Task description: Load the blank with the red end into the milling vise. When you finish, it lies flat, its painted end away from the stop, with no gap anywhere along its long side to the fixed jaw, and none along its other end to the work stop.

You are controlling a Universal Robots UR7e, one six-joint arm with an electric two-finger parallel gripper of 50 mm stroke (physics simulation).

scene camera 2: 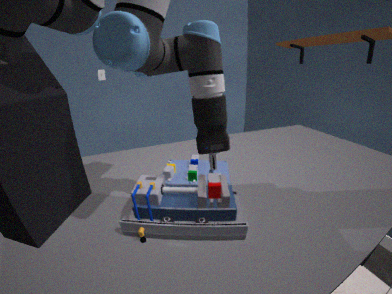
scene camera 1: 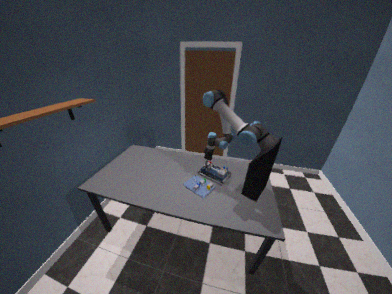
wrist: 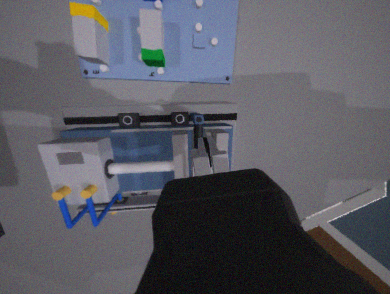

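Note:
The blank with the red end (scene camera 2: 214,190) lies in the milling vise (scene camera 1: 216,173) (scene camera 2: 185,214) (wrist: 142,145), between the moving jaw (scene camera 2: 202,191) (wrist: 180,152) and the fixed jaw (scene camera 2: 226,194) (wrist: 222,142). It looks flat, its red end facing scene camera 2, away from the work stop (wrist: 198,120). In that view its red face looks close to the fixed jaw; a fine gap there cannot be judged. The gripper hides most of the blank in the wrist view, and its contact with the stop is hidden. My gripper (scene camera 2: 213,162) (wrist: 205,146) is shut and empty, low over the blank's stop-side part.
A blue plate (scene camera 1: 191,187) (scene camera 2: 223,168) (wrist: 215,65) lies beside the vise on its stop side. It holds blanks with yellow (wrist: 89,37), green (wrist: 152,37) and blue (scene camera 2: 194,160) ends. Blue handles (scene camera 2: 135,205) (wrist: 66,212) stand at the vise's far end from the jaws.

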